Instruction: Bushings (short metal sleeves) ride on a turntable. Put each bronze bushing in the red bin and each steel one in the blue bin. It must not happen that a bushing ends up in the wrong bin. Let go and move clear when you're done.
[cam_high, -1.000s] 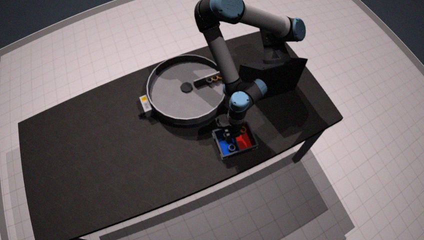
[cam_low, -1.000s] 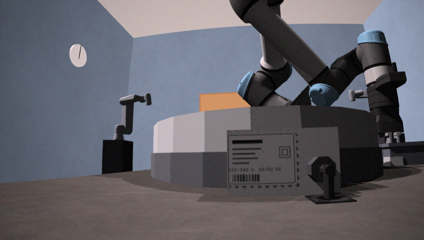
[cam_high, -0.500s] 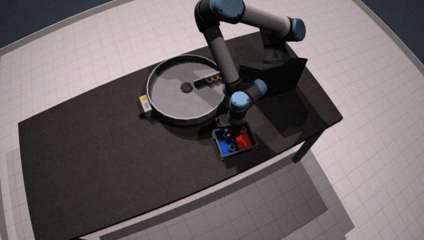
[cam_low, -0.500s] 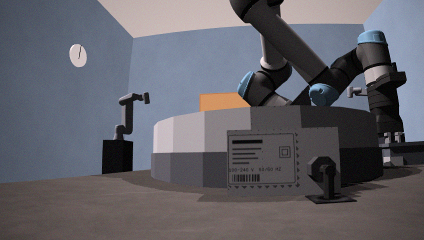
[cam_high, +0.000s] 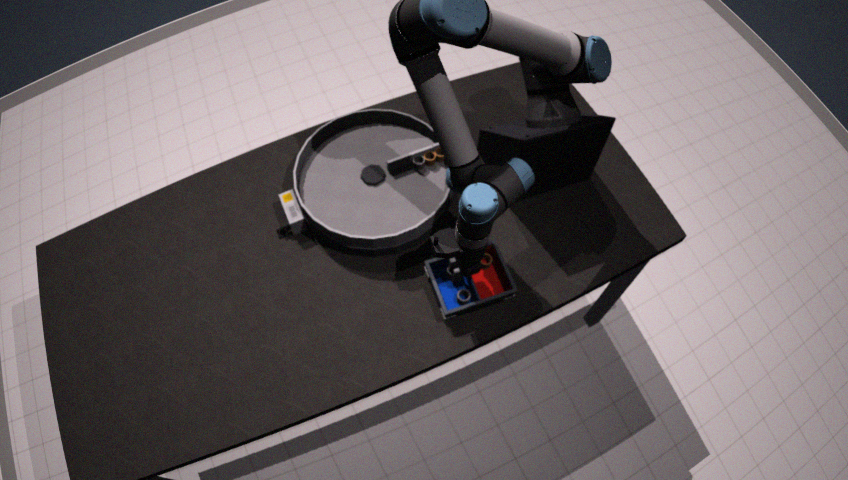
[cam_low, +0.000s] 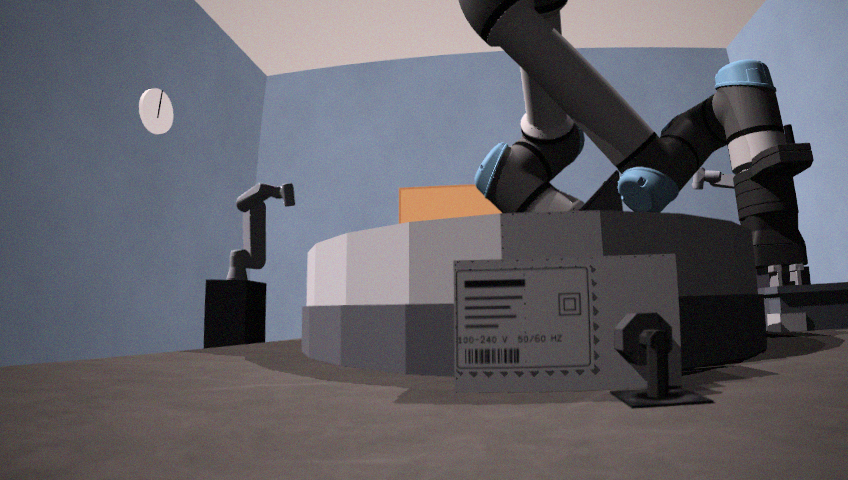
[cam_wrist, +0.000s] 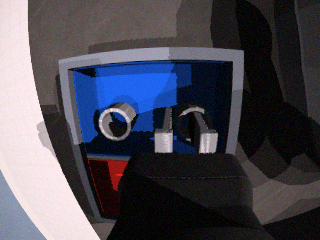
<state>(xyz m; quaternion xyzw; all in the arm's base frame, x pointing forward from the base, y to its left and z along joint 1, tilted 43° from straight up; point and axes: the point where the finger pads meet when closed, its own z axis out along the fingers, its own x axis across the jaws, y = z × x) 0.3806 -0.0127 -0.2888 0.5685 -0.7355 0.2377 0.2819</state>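
Right now the red bin is 3 cm to the left of my hand and 2 cm behind it. Round my hand: grey turntable: 34 cm to the right, 5 cm ahead, 2 cm above.
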